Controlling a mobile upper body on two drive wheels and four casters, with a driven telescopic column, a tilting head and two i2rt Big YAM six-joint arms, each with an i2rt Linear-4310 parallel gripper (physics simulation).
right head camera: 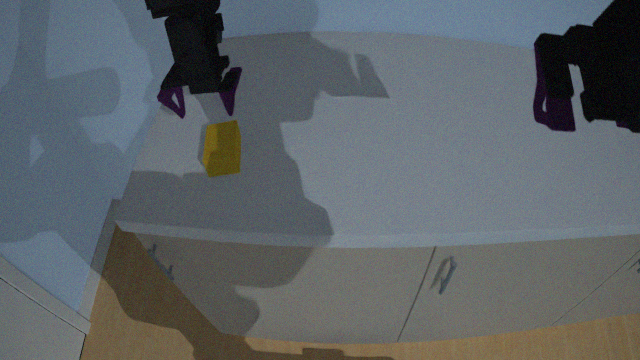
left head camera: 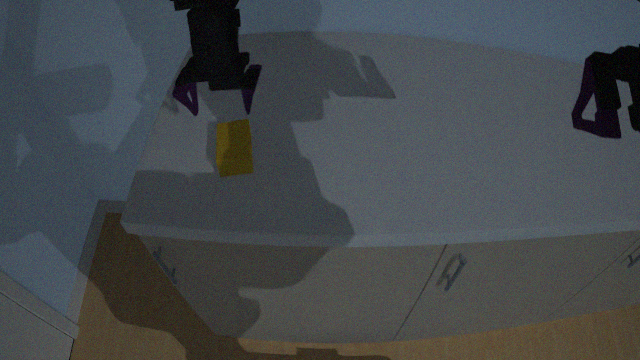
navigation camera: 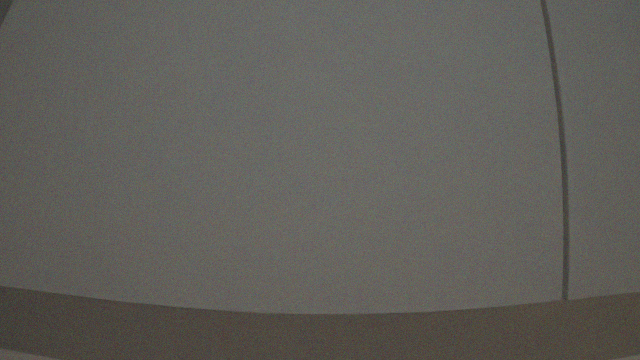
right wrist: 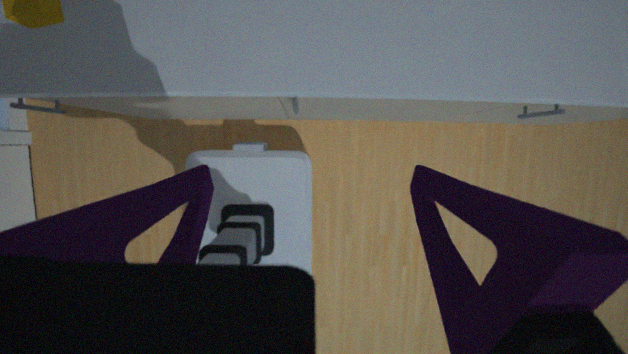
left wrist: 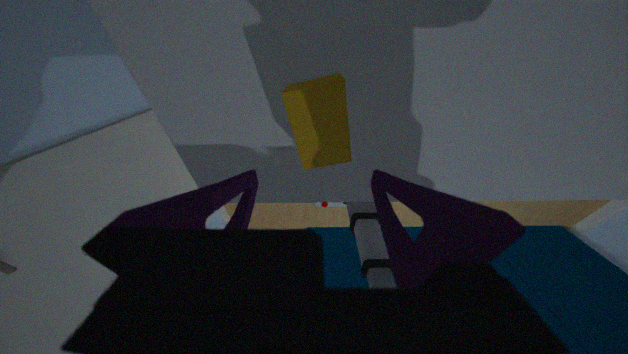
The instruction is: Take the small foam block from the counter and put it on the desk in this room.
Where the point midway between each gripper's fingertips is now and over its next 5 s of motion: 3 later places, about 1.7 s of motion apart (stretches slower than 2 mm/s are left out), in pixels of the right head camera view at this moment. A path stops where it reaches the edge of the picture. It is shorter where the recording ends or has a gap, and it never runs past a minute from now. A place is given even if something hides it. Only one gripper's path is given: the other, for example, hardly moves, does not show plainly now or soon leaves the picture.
My left gripper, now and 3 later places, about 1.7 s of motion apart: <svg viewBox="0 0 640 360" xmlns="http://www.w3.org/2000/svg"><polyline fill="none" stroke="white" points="206,115 221,146 208,99 87,121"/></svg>
